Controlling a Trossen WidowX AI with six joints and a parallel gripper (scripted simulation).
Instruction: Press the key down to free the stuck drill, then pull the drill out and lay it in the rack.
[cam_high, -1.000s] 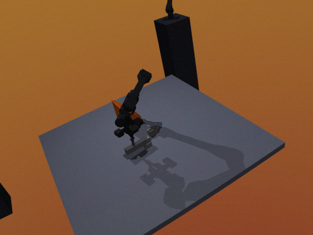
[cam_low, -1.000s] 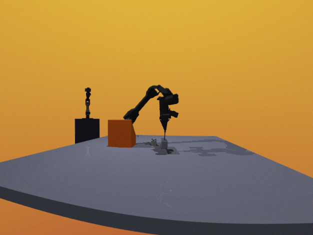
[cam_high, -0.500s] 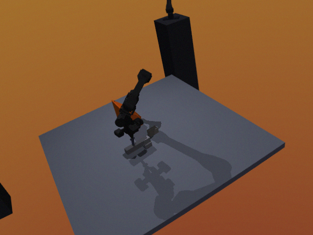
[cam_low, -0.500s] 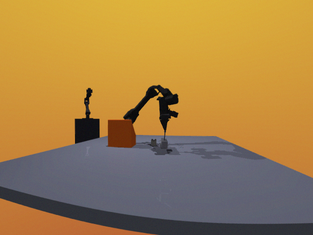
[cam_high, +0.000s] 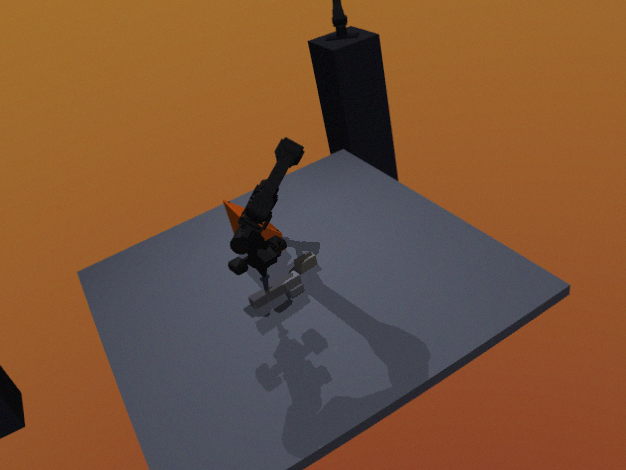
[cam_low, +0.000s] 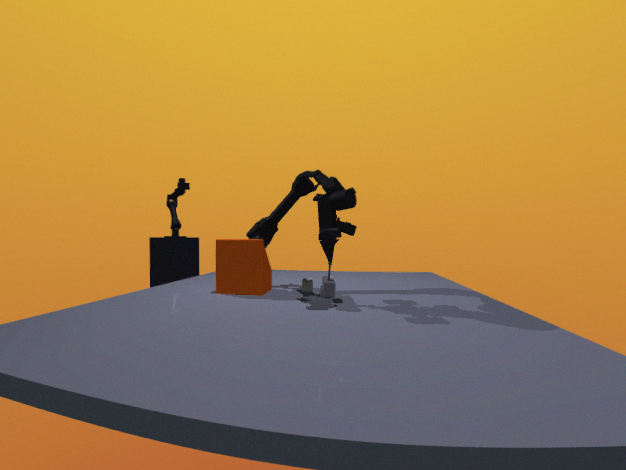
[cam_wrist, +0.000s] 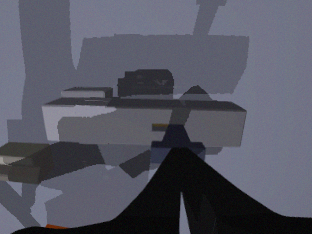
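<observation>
My gripper tip is now 30 mm above the blue key. Round my gripper tip: drill 10 mm behind, 50 mm to the left, 80 mm below; then rack 110 mm behind, 180 mm to the left, 110 mm below.
</observation>
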